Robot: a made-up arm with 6 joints. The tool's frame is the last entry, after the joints. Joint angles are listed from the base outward. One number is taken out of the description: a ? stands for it. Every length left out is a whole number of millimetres.
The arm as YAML. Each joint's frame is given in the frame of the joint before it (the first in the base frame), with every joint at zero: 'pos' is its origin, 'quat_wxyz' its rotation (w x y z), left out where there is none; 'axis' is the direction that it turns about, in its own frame. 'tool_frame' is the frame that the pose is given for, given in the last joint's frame.
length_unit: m
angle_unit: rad
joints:
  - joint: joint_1
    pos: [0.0, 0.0, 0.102]
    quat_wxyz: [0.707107, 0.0, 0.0, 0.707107]
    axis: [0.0, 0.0, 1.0]
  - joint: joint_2
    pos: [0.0, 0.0, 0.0]
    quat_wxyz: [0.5, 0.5, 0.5, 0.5]
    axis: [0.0, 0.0, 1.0]
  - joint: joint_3
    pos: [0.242, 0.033, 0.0]
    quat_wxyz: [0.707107, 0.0, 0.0, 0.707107]
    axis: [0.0, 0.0, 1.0]
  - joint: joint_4
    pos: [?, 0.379, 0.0]
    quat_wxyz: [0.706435, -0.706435, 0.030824, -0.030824]
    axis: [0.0, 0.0, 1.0]
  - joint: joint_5
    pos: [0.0, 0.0, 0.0]
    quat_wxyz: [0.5, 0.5, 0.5, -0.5]
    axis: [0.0, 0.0, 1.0]
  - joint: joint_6
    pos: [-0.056, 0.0, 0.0]
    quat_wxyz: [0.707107, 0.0, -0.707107, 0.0]
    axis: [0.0, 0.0, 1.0]
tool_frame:
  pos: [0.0, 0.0, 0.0]
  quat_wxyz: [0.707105, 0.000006, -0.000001, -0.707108]
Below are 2 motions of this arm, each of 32 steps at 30 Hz.
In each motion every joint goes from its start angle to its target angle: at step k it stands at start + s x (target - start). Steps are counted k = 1, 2, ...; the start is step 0. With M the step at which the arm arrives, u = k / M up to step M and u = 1 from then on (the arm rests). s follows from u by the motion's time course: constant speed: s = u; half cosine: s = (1 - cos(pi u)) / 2; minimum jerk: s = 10 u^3 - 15 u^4 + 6 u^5.
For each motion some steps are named. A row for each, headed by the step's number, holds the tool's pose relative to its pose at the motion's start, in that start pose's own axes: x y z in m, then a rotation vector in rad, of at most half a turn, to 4 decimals.
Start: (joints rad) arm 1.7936 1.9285 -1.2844 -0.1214 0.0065 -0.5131
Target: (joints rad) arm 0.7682 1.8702 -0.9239 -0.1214 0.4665 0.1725
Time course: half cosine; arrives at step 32
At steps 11, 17, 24, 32:
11: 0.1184 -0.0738 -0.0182 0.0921 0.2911 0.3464
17: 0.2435 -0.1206 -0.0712 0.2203 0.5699 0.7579
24: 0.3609 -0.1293 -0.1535 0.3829 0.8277 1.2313
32: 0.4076 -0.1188 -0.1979 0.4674 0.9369 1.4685

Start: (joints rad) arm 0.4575 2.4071 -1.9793 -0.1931 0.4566 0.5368
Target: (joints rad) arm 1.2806 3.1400 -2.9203 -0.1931 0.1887 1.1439
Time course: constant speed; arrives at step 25
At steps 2, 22, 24, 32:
2: 0.0113 0.0406 0.0064 -0.0628 -0.0192 0.0042
22: 0.2675 0.3791 -0.0678 -0.7707 0.0361 0.1175
24: 0.3029 0.3991 -0.0880 -0.8429 0.0690 0.1335
32: 0.3209 0.4078 -0.0988 -0.8787 0.0873 0.1417

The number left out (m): 0.067
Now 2 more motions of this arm.
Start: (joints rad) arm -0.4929 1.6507 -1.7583 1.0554 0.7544 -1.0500
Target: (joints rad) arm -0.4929 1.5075 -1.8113 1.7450 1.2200 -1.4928
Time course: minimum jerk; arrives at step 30
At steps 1, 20, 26, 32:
1: 0.0000 0.0000 0.0000 -0.0002 -0.0001 0.0000
20: -0.0703 0.0561 -0.0595 -0.4809 -0.3906 -0.1392
26: -0.0860 0.0695 -0.0781 -0.5856 -0.5213 -0.1969
32: -0.0875 0.0708 -0.0801 -0.5958 -0.5353 -0.2032

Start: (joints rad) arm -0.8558 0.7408 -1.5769 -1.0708 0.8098 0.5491
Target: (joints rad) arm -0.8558 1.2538 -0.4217 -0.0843 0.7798 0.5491
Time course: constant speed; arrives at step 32
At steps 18, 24, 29, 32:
18: 0.3445 0.1906 0.0481 -0.3760 0.9925 -0.1291
24: 0.4590 0.2002 0.0005 -0.3803 1.3528 -0.1437
29: 0.5390 0.1874 -0.0570 -0.3274 1.6514 -0.1500
32: 0.5779 0.1715 -0.0970 -0.2690 1.8261 -0.1525

